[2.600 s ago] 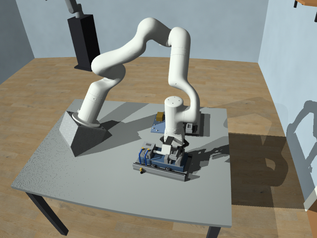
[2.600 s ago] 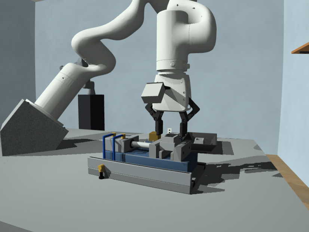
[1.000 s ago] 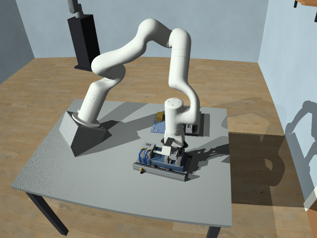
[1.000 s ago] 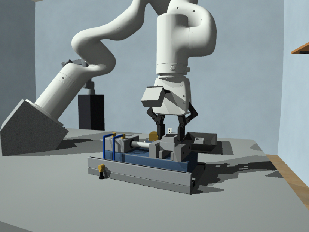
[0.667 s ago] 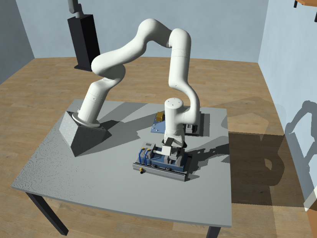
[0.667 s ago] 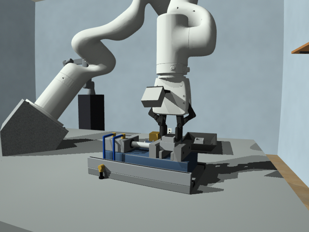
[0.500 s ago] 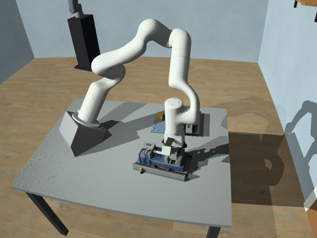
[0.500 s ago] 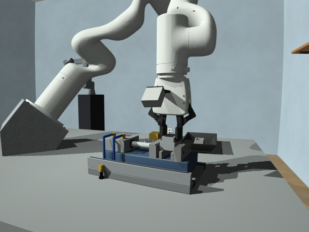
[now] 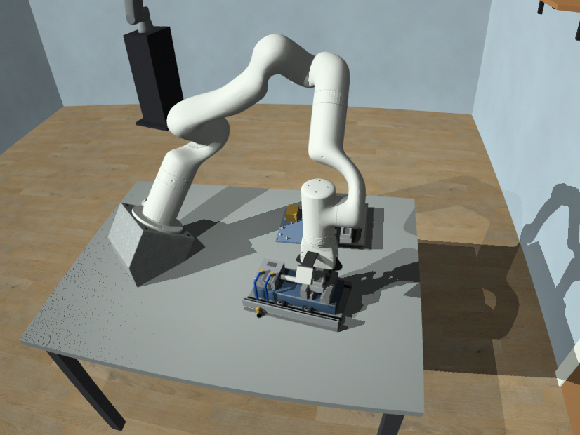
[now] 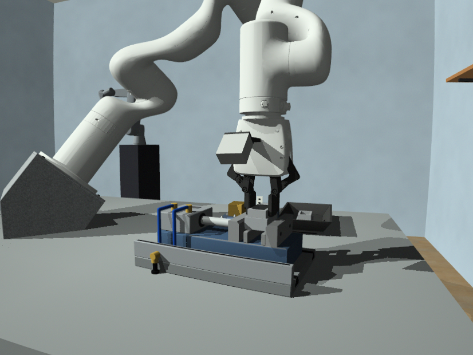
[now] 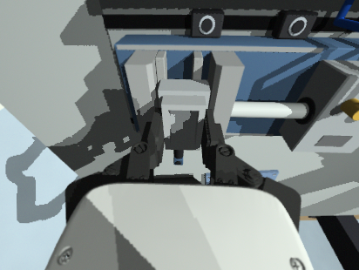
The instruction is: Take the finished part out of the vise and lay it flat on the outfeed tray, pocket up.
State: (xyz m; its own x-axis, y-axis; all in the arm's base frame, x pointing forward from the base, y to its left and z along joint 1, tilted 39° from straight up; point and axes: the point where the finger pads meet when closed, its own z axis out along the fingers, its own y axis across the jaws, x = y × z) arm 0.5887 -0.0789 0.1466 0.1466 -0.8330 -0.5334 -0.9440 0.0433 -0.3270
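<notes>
Now: the screw rod 80 mm behind my hand, 40 mm below it and 10 mm to the right of it. Round my hand: vise (80 mm below, 60 mm behind, 10 mm to the right); then grey block (360 mm to the left, 180 mm behind, 100 mm below); then yellow block (330 mm to the left, 260 mm behind, 100 mm below).
</notes>
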